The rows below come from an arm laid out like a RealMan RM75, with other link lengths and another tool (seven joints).
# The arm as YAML. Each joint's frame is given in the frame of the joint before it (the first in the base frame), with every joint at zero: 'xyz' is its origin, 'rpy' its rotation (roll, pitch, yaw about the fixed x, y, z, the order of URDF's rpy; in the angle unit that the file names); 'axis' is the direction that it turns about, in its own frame. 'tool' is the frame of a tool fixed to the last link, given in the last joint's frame.
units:
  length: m
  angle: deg
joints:
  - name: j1
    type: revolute
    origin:
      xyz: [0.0, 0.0, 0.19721]
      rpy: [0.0, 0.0, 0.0]
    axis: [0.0, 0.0, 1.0]
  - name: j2
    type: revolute
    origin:
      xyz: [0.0, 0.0, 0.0]
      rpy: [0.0, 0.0, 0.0]
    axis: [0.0, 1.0, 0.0]
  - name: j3
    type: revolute
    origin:
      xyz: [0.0, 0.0, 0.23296]
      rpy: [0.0, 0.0, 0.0]
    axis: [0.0, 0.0, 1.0]
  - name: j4
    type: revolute
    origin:
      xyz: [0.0, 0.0, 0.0]
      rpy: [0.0, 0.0, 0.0]
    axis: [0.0, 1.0, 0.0]
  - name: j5
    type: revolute
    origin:
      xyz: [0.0, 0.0, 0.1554]
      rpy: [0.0, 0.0, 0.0]
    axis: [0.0, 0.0, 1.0]
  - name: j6
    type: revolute
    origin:
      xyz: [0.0, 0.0, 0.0]
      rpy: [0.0, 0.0, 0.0]
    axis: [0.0, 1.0, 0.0]
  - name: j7
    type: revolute
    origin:
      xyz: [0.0, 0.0, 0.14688]
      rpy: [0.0, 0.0, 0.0]
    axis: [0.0, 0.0, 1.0]
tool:
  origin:
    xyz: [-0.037, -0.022, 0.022]
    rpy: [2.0, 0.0, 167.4]
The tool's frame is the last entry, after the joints.
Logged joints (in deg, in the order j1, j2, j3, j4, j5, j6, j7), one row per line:
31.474 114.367 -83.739 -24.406 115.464 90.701 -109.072
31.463 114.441 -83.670 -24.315 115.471 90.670 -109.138
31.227 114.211 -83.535 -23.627 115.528 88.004 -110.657
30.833 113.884 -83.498 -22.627 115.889 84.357 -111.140
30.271 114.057 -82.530 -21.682 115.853 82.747 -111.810
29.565 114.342 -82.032 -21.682 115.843 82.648 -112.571
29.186 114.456 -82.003 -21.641 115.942 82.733 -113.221
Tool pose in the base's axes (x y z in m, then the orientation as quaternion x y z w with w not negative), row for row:
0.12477 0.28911 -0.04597 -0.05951 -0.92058 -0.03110 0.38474
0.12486 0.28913 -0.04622 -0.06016 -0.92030 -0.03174 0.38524
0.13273 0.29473 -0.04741 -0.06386 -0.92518 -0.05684 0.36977
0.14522 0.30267 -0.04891 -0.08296 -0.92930 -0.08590 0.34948
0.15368 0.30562 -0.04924 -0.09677 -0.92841 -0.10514 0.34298
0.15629 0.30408 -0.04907 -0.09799 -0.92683 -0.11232 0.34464
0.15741 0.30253 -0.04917 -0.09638 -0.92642 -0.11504 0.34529
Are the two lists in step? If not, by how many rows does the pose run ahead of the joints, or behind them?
They are in step.
